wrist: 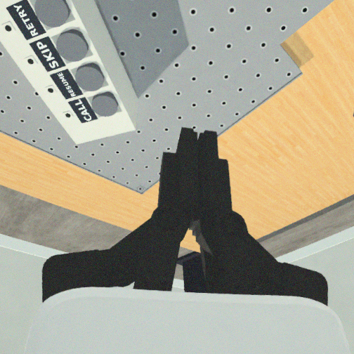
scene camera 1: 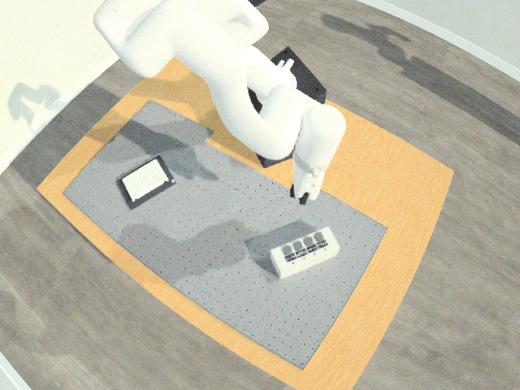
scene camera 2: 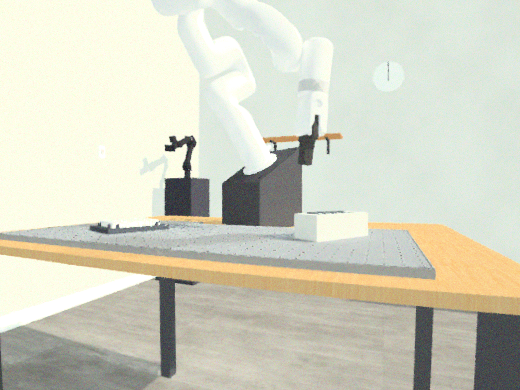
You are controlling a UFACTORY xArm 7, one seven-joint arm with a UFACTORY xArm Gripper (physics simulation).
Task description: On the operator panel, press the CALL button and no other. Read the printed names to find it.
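Places are measured from the arm's base along level axes (x right, y ahead, z up), in millimetres.
Pixels of known places: gripper, fingertip midpoint: [scene camera 1: 296,194] [scene camera 2: 304,164]; arm's base, origin of the base link: [scene camera 2: 260,165].
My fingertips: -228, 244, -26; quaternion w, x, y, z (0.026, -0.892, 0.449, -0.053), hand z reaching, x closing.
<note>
For each thing: its top centre in the pictures, then the offset to it from my fingertips, as dx, dy, dz. "spot": a spot on its surface instead. Level surfaces: height alone.
- operator panel, middle of its top: [scene camera 2: 332,211] [scene camera 1: 306,248] -81, +57, -111
- CALL button, middle of its top: [scene camera 1: 318,236] -88, +9, -111
- RESUME button, middle of its top: [scene camera 1: 308,240] -73, +35, -111
- grey board, its level: dz -167
- wooden table, its level: dz -180
- dark tray, surface spot: [scene camera 2: 107,229] [scene camera 1: 130,206] spot: +407, +240, -156
- white slab, middle of its top: [scene camera 2: 129,219] [scene camera 1: 143,178] +430, +149, -141
The operator panel [scene camera 1: 284,271] [scene camera 2: 342,227] [wrist: 80,134] is a white box on the grey perforated board. It has a row of round grey buttons with black name labels. In the wrist view the names read RETRY, SKIP, RESUME and CALL. The CALL button [scene camera 1: 319,237] [wrist: 104,104] is at the end of the row, beside the RESUME button [scene camera 1: 308,242] [wrist: 90,76]. My gripper [scene camera 1: 300,197] [scene camera 2: 305,163] [wrist: 192,147] is shut and empty, its black fingertips together. It hangs well above the board, on the arm-base side of the panel, touching nothing.
The grey board [scene camera 1: 260,310] [scene camera 2: 240,247] [wrist: 220,75] lies on the wooden table [scene camera 1: 400,165] [scene camera 2: 470,250] [wrist: 280,165]. A dark tray [scene camera 1: 134,203] [scene camera 2: 107,229] holding a white slab [scene camera 1: 146,180] stands at the board's other end. The arm's black pedestal [scene camera 2: 240,202] stands behind the panel.
</note>
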